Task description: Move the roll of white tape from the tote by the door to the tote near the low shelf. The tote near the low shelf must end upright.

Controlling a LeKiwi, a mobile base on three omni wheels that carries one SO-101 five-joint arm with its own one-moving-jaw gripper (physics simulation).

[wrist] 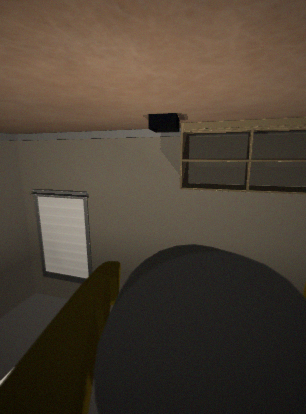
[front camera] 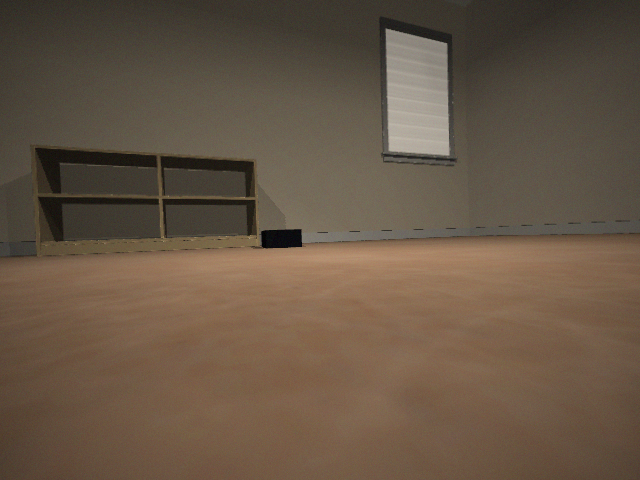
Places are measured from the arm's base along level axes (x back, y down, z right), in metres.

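Pixels of known places: hand, tool point: [wrist: 119, 277].
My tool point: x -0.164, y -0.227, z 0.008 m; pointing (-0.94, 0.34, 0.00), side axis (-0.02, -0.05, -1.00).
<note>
Behind a point stands the place of what it marks.
The roll of white tape [wrist: 200, 330] @(x -0.144, y -0.229, z -0.011 m) fills the lower right of the wrist view, dark grey in the shade. My gripper [wrist: 212, 295] is shut on it: one yellow jaw shows along its left side, and a sliver of the other jaw shows at the right edge. A small black tote [front camera: 281, 238] @(x -1.837, y 0.038, z -0.127 m) [wrist: 164, 122] @(x -1.836, y 0.030, z -0.129 m) stands upright on the floor, far off, right beside the low shelf [front camera: 160, 198] @(x -2.116, y -0.237, z -0.888 m) [wrist: 249, 160] @(x -2.117, y -0.245, z -0.884 m). The inside of this tote is hidden. The tote by the door does not show in either view.
The low shelf stands against the far wall, left of the tote in the front view. Brown floor [front camera: 330, 351] @(x -0.209, y 0.090, z 0.013 m) [wrist: 140, 60] @(x -0.898, y 0.089, z 0.016 m) stretches between me and the tote. A window [front camera: 417, 93] @(x -3.263, y -1.361, z 1.185 m) [wrist: 62, 235] @(x -3.272, y -1.310, z 1.209 m) is on the far wall, near the room's corner.
</note>
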